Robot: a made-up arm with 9 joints. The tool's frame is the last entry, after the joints.
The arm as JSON. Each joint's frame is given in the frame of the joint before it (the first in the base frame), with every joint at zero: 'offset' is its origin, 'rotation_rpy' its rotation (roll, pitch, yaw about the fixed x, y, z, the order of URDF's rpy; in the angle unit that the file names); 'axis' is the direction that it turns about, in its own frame. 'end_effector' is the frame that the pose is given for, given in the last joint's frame.
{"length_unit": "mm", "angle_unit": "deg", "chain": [
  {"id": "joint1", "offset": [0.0, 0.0, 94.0], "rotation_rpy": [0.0, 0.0, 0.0], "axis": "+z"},
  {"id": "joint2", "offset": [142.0, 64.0, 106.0], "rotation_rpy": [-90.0, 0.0, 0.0], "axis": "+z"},
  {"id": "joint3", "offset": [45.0, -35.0, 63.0], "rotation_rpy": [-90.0, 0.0, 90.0], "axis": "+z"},
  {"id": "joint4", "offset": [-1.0, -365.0, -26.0], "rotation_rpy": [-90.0, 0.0, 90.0], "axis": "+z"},
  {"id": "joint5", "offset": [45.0, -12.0, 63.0], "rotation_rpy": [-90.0, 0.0, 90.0], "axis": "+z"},
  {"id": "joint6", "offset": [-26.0, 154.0, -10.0], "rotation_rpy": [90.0, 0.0, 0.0], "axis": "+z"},
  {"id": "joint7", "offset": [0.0, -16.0, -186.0], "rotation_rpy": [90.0, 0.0, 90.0], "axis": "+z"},
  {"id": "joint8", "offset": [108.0, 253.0, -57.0], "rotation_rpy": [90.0, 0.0, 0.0], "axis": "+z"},
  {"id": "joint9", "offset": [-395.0, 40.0, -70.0], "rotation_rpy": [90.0, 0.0, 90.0], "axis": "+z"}
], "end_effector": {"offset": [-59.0, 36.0, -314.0], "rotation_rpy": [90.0, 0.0, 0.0]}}
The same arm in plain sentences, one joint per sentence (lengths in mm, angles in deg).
The arm has nine revolute joints in a row. What follows holds with every joint at zero, and every direction is one of the base frame's.
The first joint lies 94 mm along +z from the base frame's origin and turns about +z.
The second joint lies 142 mm along +x and 64 mm along +y and 106 mm along +z from the first joint and turns about +y.
The third joint lies 45 mm along +x and 63 mm along +y and 35 mm along +z from the second joint and turns about -x.
The fourth joint lies 26 mm along +x and 365 mm along +y and 1 mm along +z from the third joint and turns about +z.
The fifth joint lies 12 mm along -x and 45 mm along -y and 63 mm along +z from the fourth joint and turns about +y.
The sixth joint lies 26 mm along -x and 10 mm along -y and 154 mm along -z from the fifth joint and turns about +z.
The seventh joint lies 16 mm along -y and 186 mm along -z from the sixth joint and turns about +x.
The eighth joint lies 57 mm along -x and 108 mm along +y and 253 mm along +z from the seventh joint and turns about -z.
The ninth joint lies 40 mm along +x and 395 mm along -y and 70 mm along +z from the eighth joint and turns about +y.
The tool frame, which is the frame that the pose is given for, lies 59 mm along -x and 314 mm along -y and 36 mm along -z from the ninth joint; its axes are parallel to the base frame's.

